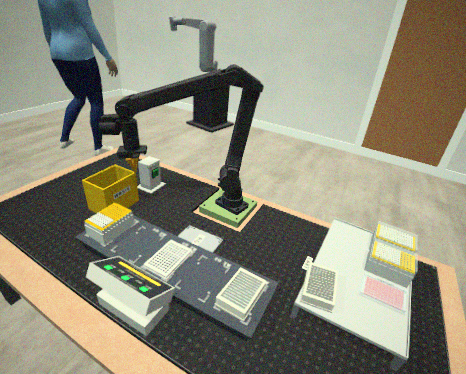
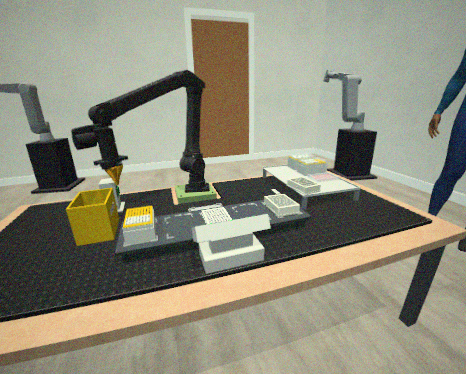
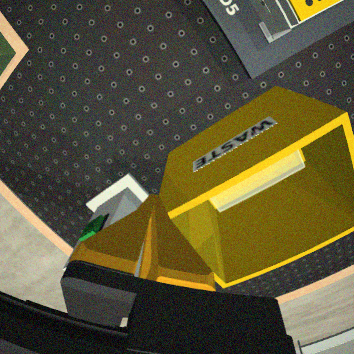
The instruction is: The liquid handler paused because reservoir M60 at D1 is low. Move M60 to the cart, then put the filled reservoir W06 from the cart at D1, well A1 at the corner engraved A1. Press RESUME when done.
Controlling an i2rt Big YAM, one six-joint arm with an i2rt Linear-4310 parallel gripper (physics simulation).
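Where they show: gripper, fingertip midpoint: (image 1: 135,172) (image 2: 117,184) (image 3: 152,201); arm's base, origin of the base link: (image 1: 231,205) (image 2: 197,189).
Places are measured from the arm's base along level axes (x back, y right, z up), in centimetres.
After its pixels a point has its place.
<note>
My gripper (image 1: 134,166) {z 13.5, x -25.2, y 29.0 cm} (image 2: 116,182) {z 13.5, x -25.2, y 29.0 cm} (image 3: 152,201) {z 13.5, x -25.2, y 29.0 cm} is shut and empty, its orange fingers pointing down beside the waste bin and close to the small white device. A pale ribbed reservoir (image 1: 242,292) {z 6.4, x -36.5, y -31.7 cm} (image 2: 282,204) {z 6.7, x -39.4, y -30.3 cm} sits on the right end slot of the dark deck (image 1: 262,320) {z -1.6, x -34.8, y -38.3 cm} (image 2: 170,240) {z 3.2, x -50.3, y 7.9 cm} (image 3: 252,62) {z 3.2, x -36.2, y 24.7 cm}, far from the gripper. Another pale, grey-topped labware piece (image 1: 320,286) {z 6.8, x -21.2, y -47.0 cm} (image 2: 303,185) {z 7.4, x -24.4, y -44.8 cm} stands on the near left part of the white cart (image 1: 345,240) {z 4.4, x 6.1, y -45.8 cm} (image 2: 280,175) {z 4.4, x -0.2, y -43.1 cm}. Labels M60, W06 and D1 are not readable. A console (image 1: 131,281) {z 11.0, x -55.2, y -11.5 cm} (image 2: 231,243) {z 4.8, x -57.2, y -9.5 cm} with green lights stands before the deck; no RESUME lettering is readable.
A yellow waste bin (image 1: 100,192) {z 10.2, x -39.5, y 30.6 cm} (image 2: 90,220) {z 6.9, x -40.2, y 34.3 cm} (image 3: 200,187) {z 11.0, x -27.9, y 30.8 cm} and a white device with a green face (image 1: 149,172) {z 7.9, x -15.4, y 33.9 cm} (image 3: 120,205) {z 3.3, x -15.7, y 34.0 cm} stand at left. A tip rack (image 1: 107,220) {z 9.6, x -46.0, y 15.1 cm} (image 2: 139,225) {z 9.0, x -50.1, y 16.0 cm} and white plate (image 1: 169,257) {z 4.5, x -39.8, y -7.2 cm} are on the deck. Yellow-edged racks (image 1: 392,260) {z 11.4, x -2.3, y -60.9 cm} and a pink plate (image 1: 384,292) {z 5.7, x -9.9, y -62.4 cm} stand on the cart.
</note>
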